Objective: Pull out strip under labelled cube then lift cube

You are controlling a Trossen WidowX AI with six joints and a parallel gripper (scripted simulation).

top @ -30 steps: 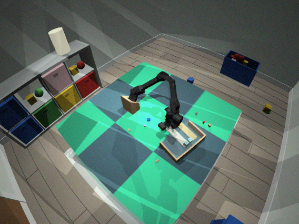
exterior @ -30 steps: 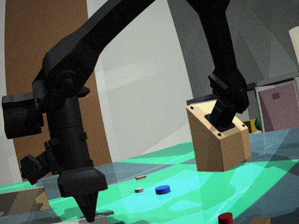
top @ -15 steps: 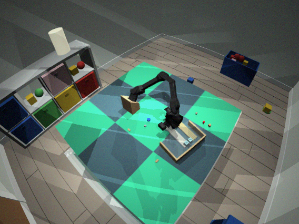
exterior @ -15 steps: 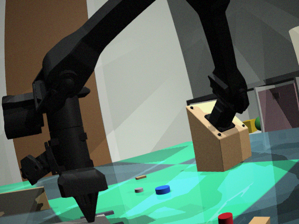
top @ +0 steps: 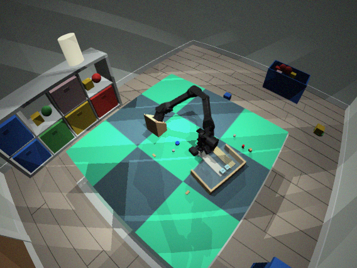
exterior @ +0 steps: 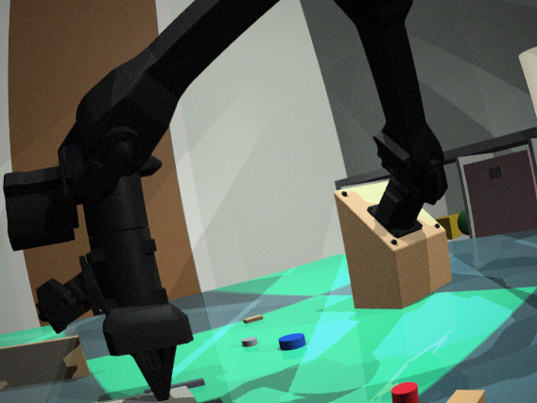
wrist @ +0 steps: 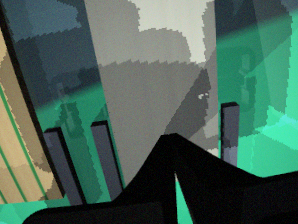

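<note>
Now: gripper tip 100 mm short of the strip and 20 mm to the left of it. Also, from my gripper tip: blue disc (180 mm behind, 40 mm to the right).
</note>
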